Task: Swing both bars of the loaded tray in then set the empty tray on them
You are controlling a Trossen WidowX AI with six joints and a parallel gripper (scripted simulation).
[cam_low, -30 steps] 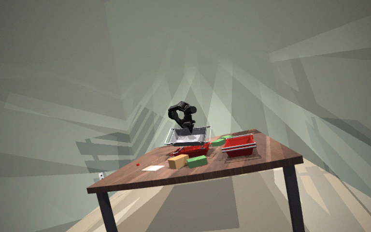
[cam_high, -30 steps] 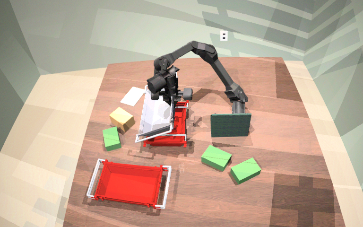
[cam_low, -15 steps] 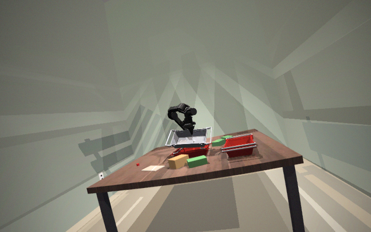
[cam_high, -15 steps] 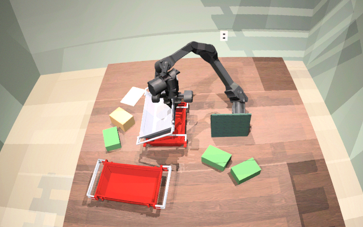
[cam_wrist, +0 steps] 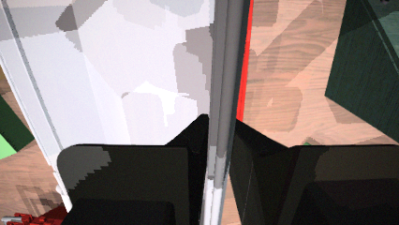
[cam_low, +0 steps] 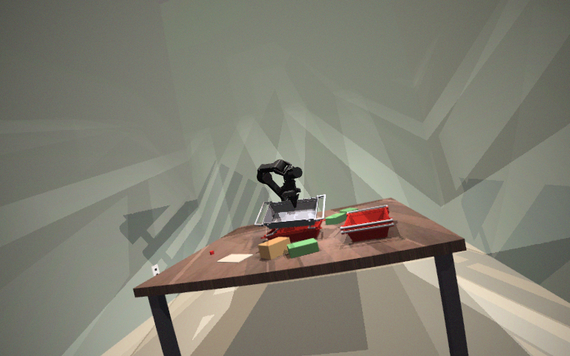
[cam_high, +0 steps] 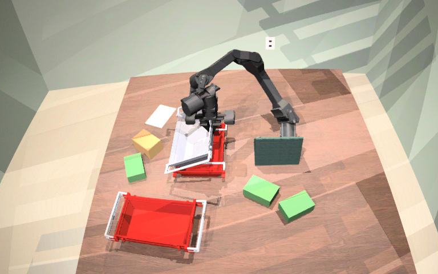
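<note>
Now: the grey tray 8 cm ahead of my gripper tip. The rest, counted from my gripper tip: white sheet 31 cm ahead, 26 cm to the right, 15 cm below; then red cube 48 cm to the right, 16 cm ahead, 15 cm below; then tan box 31 cm ahead, 13 cm below, 4 cm to the right.
</note>
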